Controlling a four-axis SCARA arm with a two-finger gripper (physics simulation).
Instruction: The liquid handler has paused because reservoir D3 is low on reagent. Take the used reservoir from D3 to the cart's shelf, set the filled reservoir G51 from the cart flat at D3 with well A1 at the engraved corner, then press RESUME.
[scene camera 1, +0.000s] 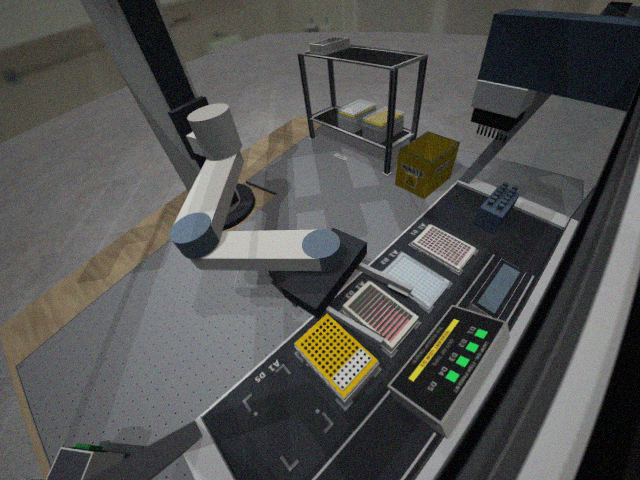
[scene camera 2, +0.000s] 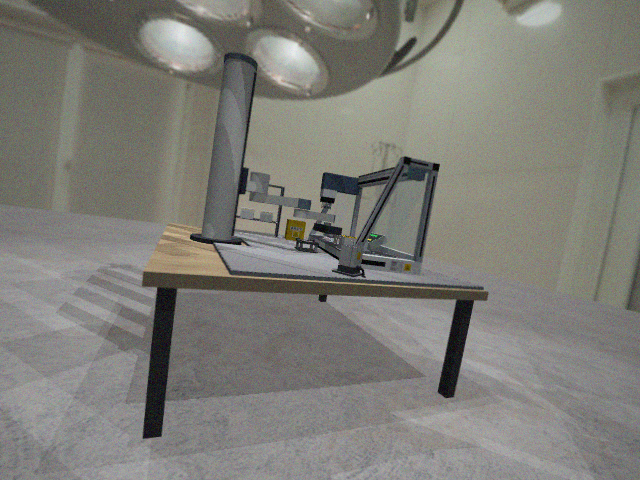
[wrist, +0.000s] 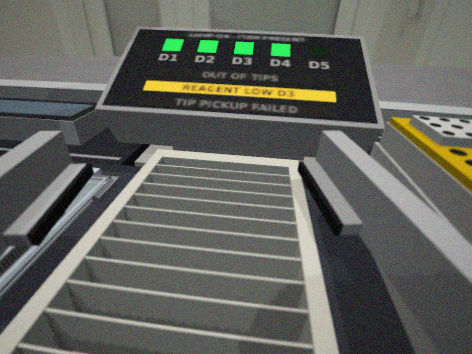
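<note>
The used reservoir, a cream-framed trough with parallel channels and some pink liquid, sits at D3. My gripper is open, with one finger along each long side of the reservoir; in the wrist view a gap shows between each pad and its walls. A pale reservoir-like box lies on top of the cart at the back; its label is unreadable. The status panel shows "REAGENT LOW D3" and green lamps D1 to D4. A RESUME button cannot be made out.
A yellow tip rack at D4 and a clear plate at D2 flank the reservoir. Another plate is at D1. A yellow waste bin and blue rack stand beyond. The pipetting head hangs above.
</note>
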